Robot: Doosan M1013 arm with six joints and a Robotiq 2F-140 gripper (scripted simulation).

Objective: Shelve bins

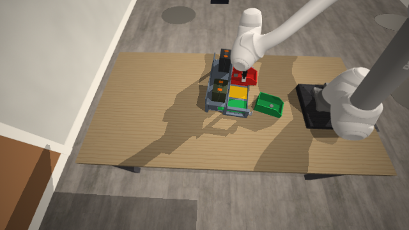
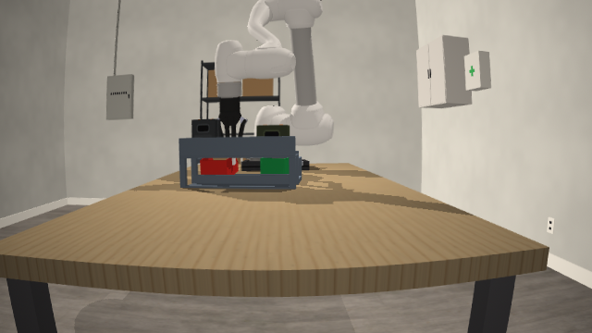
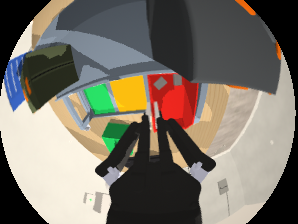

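Right now my hand is 50 mm to the left of the red bin, 40 mm above it and 10 mm past it. Also, from my hand: green bin (180 mm behind, 160 mm to the left, 60 mm below).
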